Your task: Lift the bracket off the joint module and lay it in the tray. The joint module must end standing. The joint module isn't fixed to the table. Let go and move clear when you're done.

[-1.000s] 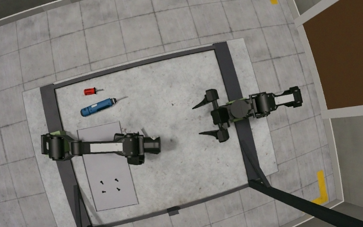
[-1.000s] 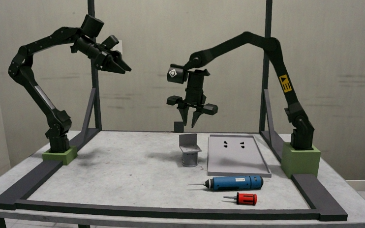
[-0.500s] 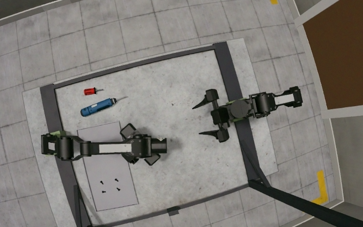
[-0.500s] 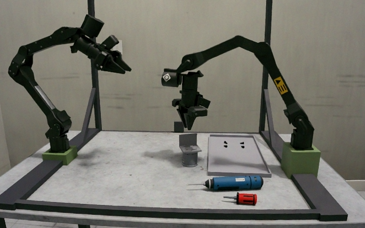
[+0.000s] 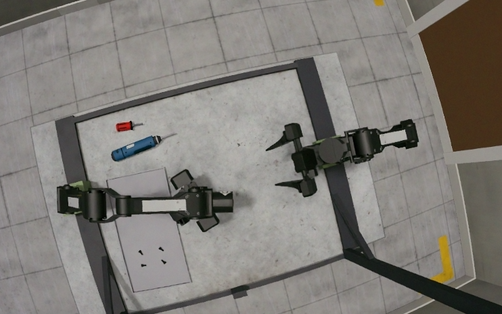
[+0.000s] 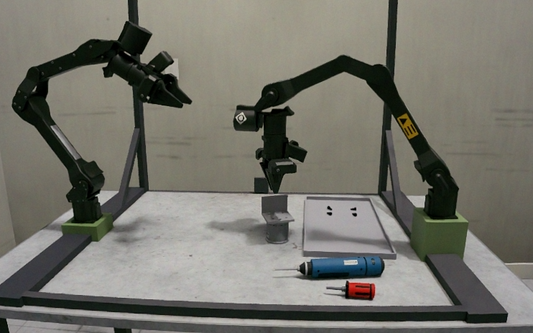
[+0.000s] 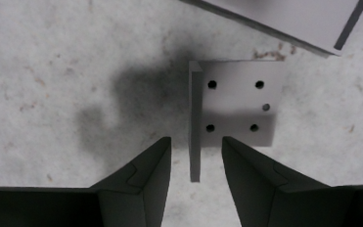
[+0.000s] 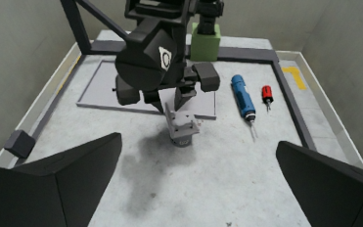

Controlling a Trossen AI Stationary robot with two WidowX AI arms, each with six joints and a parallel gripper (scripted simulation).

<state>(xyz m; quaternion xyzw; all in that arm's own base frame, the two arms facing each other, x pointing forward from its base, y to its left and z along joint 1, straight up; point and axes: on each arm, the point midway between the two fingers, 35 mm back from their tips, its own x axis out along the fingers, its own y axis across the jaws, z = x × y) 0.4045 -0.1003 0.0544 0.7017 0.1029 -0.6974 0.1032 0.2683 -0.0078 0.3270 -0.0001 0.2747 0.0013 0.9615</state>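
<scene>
The grey l-shaped bracket is 80 mm below my left hand, 30 mm ahead of it and 10 mm to the left of it. The rest, counted from my left hand: red stubby screwdriver 290 mm ahead, 190 mm to the left, 140 mm below; then flat grey tray 190 mm to the left, 150 mm below, 90 mm behind; then grey cylindrical joint module 130 mm below, 30 mm ahead, 10 mm to the left.
</scene>
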